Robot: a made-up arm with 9 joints.
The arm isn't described. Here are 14 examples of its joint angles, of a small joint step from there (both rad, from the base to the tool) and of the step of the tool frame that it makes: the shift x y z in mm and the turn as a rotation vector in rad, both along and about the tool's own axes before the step.
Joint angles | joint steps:
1: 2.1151 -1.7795 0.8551 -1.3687 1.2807 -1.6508 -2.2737 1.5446 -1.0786 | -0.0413 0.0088 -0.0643 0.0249 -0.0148 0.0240 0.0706 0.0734 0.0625
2: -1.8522 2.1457 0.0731 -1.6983 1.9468 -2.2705 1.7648 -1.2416 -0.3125 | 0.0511 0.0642 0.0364 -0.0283 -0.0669 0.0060 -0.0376 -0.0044 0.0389
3: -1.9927 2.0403 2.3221 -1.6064 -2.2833 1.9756 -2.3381 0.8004 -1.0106 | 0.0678 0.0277 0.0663 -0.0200 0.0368 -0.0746 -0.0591 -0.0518 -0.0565
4: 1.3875 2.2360 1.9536 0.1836 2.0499 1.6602 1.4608 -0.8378 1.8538 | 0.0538 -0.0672 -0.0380 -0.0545 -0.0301 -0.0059 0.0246 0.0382 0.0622
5: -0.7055 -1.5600 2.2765 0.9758 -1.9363 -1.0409 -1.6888 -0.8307 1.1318 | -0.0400 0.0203 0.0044 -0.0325 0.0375 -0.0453 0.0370 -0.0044 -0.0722
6: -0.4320 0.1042 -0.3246 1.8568 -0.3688 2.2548 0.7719 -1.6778 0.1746 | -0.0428 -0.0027 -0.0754 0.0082 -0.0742 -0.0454 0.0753 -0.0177 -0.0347
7: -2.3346 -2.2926 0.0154 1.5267 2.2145 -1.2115 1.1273 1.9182 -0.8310 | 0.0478 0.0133 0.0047 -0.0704 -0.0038 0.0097 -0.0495 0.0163 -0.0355
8: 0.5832 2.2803 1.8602 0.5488 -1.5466 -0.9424 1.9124 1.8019 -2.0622 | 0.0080 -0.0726 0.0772 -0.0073 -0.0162 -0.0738 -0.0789 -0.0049 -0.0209
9: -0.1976 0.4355 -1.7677 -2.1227 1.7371 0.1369 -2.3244 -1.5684 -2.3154 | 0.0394 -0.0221 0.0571 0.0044 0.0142 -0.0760 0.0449 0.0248 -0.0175
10: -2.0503 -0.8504 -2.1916 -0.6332 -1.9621 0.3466 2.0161 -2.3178 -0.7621 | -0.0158 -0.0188 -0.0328 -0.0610 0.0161 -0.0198 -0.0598 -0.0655 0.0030
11: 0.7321 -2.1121 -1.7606 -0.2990 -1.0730 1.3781 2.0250 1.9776 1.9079 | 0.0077 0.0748 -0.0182 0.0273 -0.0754 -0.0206 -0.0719 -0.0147 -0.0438
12: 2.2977 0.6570 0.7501 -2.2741 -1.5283 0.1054 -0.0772 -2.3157 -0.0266 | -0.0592 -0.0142 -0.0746 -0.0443 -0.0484 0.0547 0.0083 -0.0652 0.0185
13: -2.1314 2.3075 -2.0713 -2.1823 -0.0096 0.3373 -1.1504 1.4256 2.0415 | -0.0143 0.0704 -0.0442 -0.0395 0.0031 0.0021 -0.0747 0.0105 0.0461
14: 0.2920 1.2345 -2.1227 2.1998 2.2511 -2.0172 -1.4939 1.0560 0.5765 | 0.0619 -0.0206 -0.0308 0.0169 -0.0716 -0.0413 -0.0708 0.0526 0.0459
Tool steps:
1: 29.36 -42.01 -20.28 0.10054 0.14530 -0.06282
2: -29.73 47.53 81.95 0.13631 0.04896 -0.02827
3: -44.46 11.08 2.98 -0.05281 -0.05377 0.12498
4: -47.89 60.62 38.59 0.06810 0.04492 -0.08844
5: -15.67 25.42 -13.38 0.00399 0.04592 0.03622
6: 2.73 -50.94 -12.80 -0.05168 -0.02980 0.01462
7: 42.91 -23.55 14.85 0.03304 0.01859 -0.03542
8: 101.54 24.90 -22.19 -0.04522 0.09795 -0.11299
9: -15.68 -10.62 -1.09 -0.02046 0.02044 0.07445
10: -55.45 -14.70 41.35 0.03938 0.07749 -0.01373
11: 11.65 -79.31 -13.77 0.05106 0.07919 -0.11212
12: 31.87 16.22 18.93 0.10202 -0.05166 0.03241
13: -12.31 -42.00 -16.97 0.10168 -0.04325 -0.05949
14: -15.13 -37.17 -16.83 -0.00426 -0.10865 -0.02962
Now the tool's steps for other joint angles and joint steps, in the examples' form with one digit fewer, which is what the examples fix.
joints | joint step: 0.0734 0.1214 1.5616 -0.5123 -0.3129 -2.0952 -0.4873 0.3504 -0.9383 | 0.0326 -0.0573 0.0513 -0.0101 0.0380 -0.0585 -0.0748 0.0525 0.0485
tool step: -35.5 36.6 27.1 0.0606 0.0573 0.0413
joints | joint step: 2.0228 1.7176 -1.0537 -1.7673 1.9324 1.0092 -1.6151 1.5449 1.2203 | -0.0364 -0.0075 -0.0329 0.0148 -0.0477 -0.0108 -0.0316 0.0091 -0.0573
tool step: -22.7 -11.8 18.1 0.0431 0.0529 0.1075
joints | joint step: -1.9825 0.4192 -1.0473 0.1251 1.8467 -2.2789 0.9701 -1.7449 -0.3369 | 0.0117 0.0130 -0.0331 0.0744 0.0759 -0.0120 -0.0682 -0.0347 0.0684
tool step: -32.2 -42.2 12.6 -0.0255 0.0820 -0.0831
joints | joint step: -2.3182 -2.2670 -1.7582 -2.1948 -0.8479 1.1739 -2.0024 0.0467 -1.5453 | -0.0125 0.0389 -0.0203 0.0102 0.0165 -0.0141 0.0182 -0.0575 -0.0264
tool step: -0.2 -26.0 -5.0 0.0001 -0.0319 -0.0182
